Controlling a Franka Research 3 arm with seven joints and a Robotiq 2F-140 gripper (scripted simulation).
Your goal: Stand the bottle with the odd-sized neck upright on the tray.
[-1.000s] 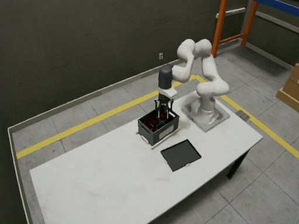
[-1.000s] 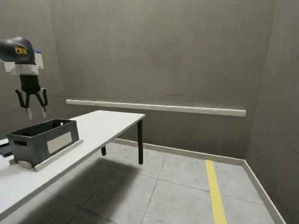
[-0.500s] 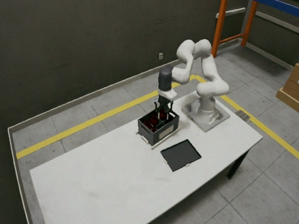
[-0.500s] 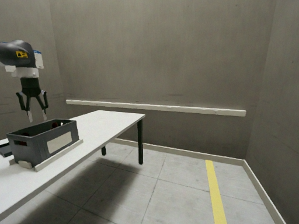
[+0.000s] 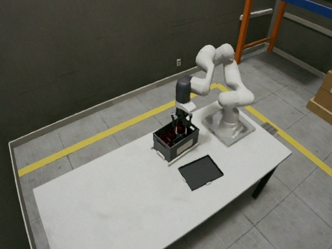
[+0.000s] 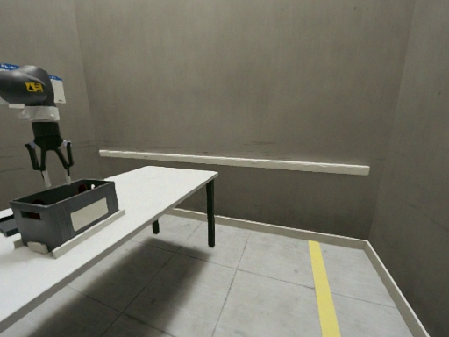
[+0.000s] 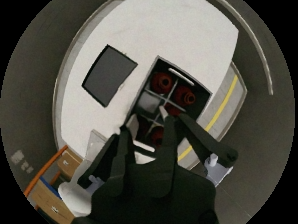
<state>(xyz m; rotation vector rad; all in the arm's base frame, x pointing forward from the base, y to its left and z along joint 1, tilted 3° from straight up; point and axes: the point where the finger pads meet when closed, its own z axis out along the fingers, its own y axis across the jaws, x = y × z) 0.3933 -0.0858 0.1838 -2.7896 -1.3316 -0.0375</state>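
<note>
My gripper is now 140 mm above the dark grey crate, 40 mm to the left of it and 10 mm short of it. The rest, counted from my hand: flat black tray 240 mm to the left, 210 mm below.
</note>
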